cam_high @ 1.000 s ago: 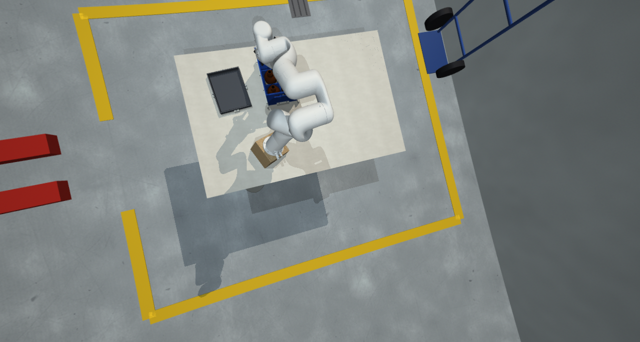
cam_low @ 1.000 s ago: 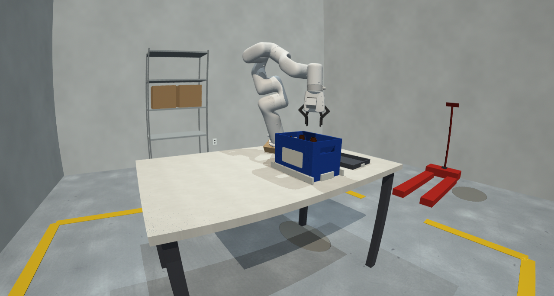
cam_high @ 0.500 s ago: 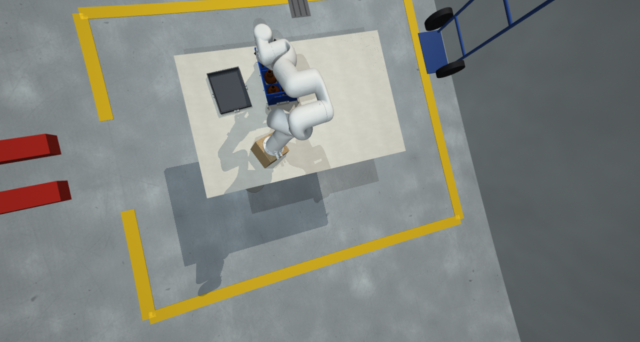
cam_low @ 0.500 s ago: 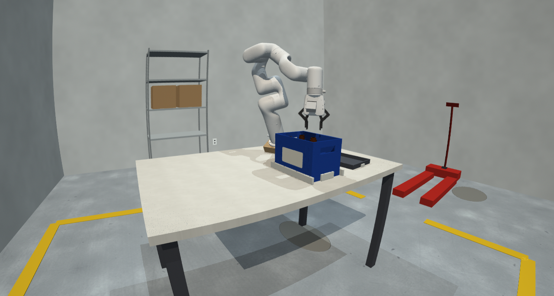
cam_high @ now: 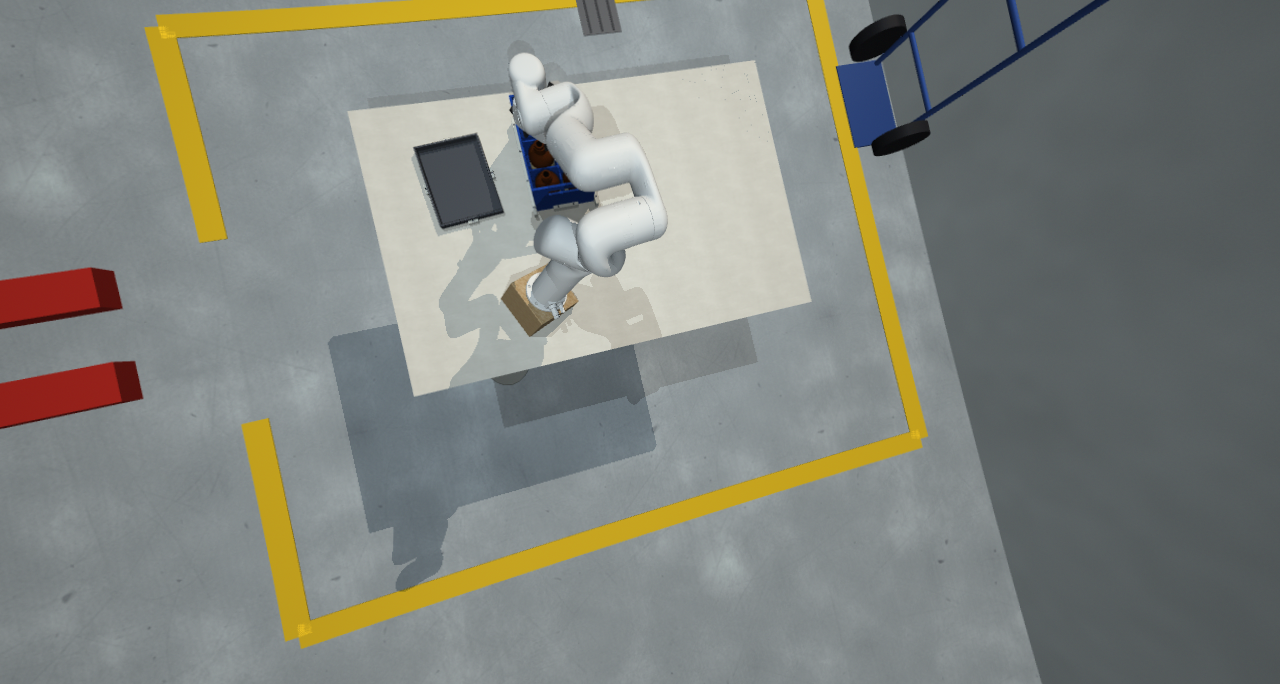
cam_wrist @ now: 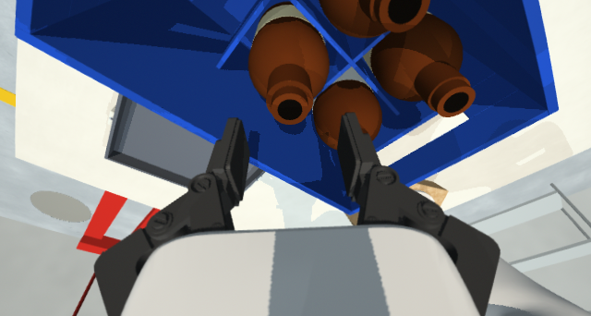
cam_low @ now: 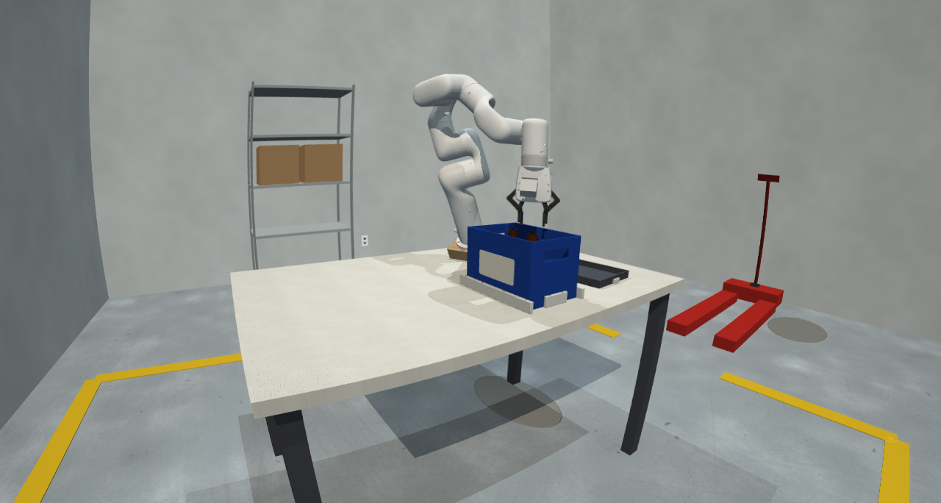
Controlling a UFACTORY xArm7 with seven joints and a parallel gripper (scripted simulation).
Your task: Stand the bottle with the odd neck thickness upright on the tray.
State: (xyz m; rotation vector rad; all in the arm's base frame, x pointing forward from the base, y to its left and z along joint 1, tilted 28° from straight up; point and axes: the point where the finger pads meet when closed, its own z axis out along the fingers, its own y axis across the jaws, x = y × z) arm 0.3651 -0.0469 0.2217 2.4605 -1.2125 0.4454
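Now: hand 120 mm above the blue crate and 40 mm to the left of it. Round my hand: dark grey tray: 250 mm to the left, 190 mm below, 40 mm ahead.
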